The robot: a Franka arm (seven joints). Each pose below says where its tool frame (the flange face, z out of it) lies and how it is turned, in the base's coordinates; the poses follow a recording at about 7 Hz.
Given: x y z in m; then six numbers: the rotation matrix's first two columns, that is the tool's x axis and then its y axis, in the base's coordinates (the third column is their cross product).
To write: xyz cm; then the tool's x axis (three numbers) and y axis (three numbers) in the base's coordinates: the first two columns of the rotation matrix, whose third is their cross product. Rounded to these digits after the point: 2 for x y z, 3 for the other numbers.
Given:
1: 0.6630, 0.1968, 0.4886, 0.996, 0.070, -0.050, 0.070, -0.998, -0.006
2: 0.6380, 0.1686, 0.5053, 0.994, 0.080, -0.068, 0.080, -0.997, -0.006
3: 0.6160, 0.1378, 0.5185, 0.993, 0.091, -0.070, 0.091, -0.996, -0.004
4: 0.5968, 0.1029, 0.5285, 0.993, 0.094, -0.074, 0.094, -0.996, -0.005
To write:
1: 66.30, 19.68, 48.86, 0.996, 0.070, -0.050, 0.070, -0.998, -0.006
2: 63.80, 16.86, 50.53, 0.994, 0.080, -0.068, 0.080, -0.997, -0.006
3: 61.60, 13.78, 51.85, 0.993, 0.091, -0.070, 0.091, -0.996, -0.004
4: 59.68, 10.29, 52.85, 0.993, 0.094, -0.074, 0.094, -0.996, -0.005
